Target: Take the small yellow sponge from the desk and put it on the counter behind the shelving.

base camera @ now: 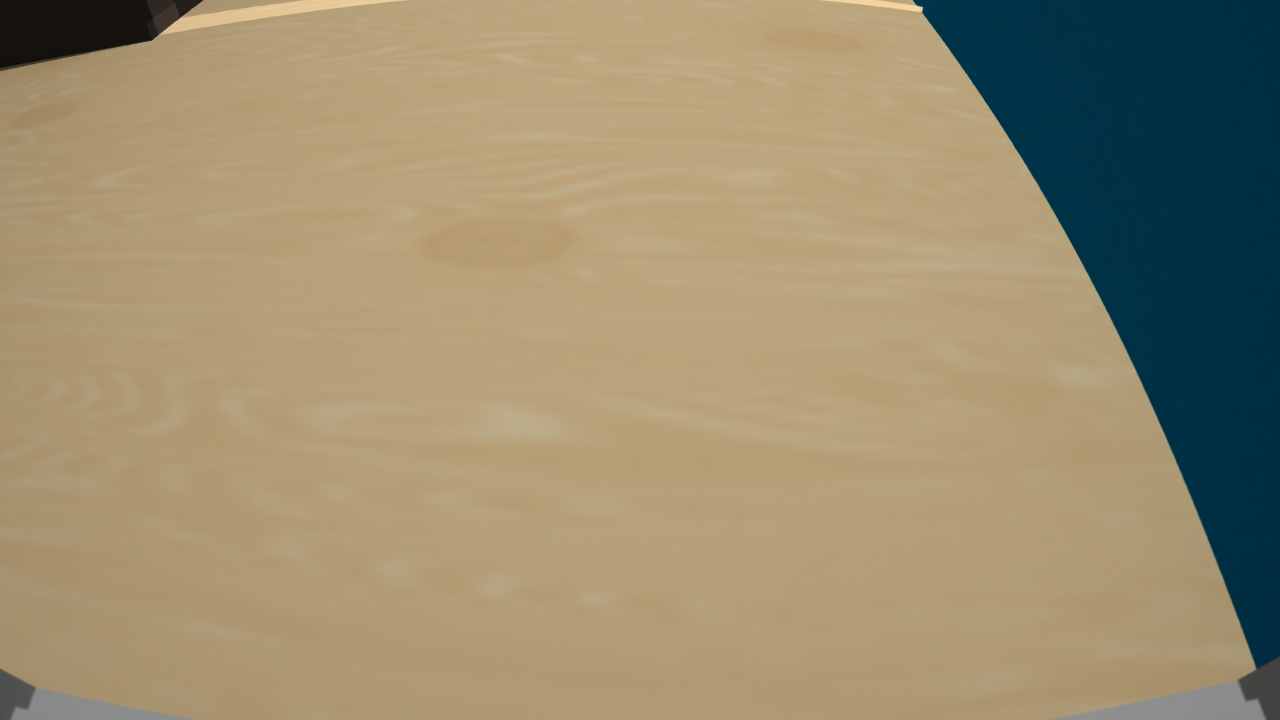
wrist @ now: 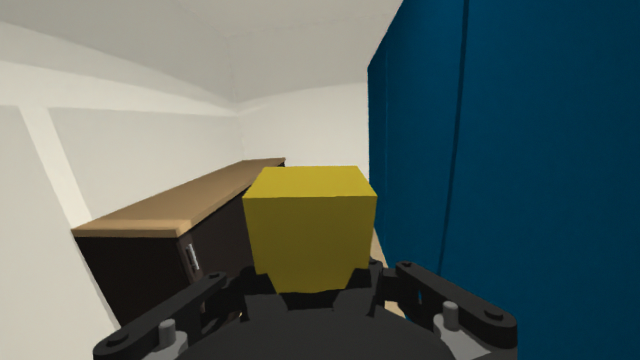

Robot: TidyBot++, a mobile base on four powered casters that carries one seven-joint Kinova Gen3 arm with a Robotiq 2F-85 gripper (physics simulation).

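Places are measured from the arm's base along level axes (x up, y back, z right), in millimetres.
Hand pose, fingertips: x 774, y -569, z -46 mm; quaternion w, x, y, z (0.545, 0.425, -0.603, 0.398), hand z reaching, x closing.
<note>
After its pixels a point has its place.
The small yellow sponge [wrist: 311, 230] @(x 830, y -520, z -38 mm) is a yellow block in the middle of the wrist view. My gripper [wrist: 313, 259] @(x 773, y -569, z -46 mm) is shut on it, with a black finger at each side of its lower part. The counter [wrist: 200, 192] @(x 514, y -1602, z -903 mm) has a brown wooden top and dark cabinets below, and runs away along the wall at the left of the wrist view. The sponge is in front of the counter's far part and hides some of it. A dark corner of a cabinet [base camera: 71, 26] @(x -348, y -1119, z -923 mm) shows at the top left of the base view. The desk does not show.
A tall blue panel [wrist: 540, 150] @(x 805, y -800, z 389 mm) [base camera: 1163, 179] @(x -277, y -477, z 371 mm), likely the shelving's back, stands along the right side in both views. The wooden floor [base camera: 626, 358] @(x -396, y -419, z -5 mm) lies ahead of the base, with a lighter strip at the top. White walls [wrist: 305, 125] @(x 895, y -3010, z -294 mm) close off the left and far end.
</note>
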